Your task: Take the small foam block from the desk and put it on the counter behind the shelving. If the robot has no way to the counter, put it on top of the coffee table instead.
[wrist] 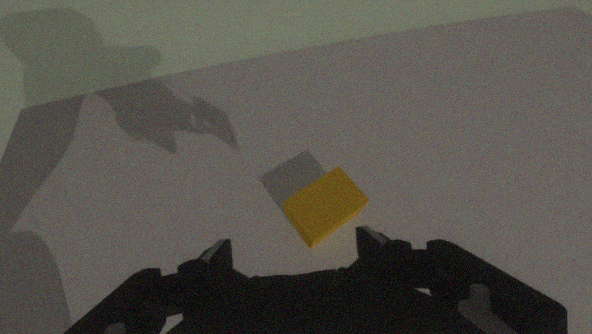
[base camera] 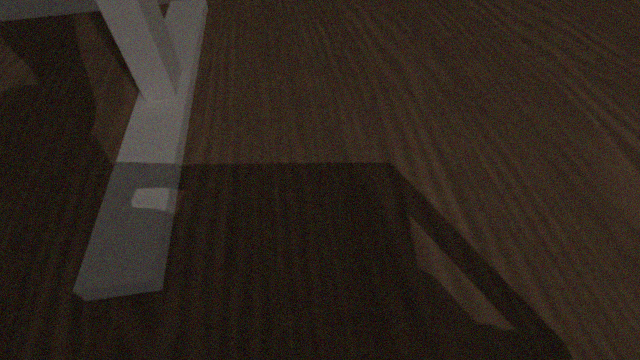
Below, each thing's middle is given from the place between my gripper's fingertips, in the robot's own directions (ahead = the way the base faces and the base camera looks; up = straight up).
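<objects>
There's the small yellow foam block (wrist: 316, 211), and it's 70 mm ahead of my hand, 50 mm to the right of it and 130 mm below it.
</objects>
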